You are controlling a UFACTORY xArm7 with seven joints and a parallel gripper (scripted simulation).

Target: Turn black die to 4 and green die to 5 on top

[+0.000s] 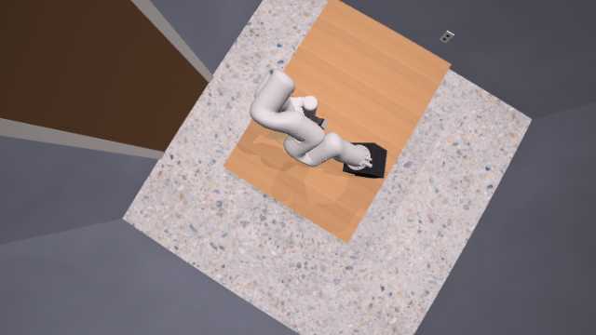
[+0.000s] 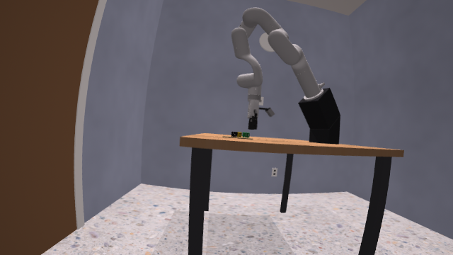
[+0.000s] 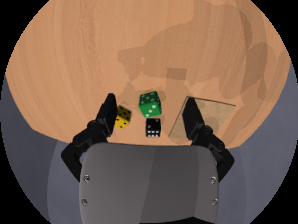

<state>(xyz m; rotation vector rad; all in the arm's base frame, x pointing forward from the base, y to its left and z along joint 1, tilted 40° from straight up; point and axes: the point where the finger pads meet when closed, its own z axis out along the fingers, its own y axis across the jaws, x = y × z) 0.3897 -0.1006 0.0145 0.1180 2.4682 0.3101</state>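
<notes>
Now: hand 30 mm short of the green die and 40 mm above it. From my hand the other things lie so: yellow die: 70 mm ahead, 50 mm to the right, 40 mm below; black die: 100 mm ahead, 10 mm to the left, 40 mm below; tan mat: 100 mm ahead, 130 mm to the left, 60 mm below.
</notes>
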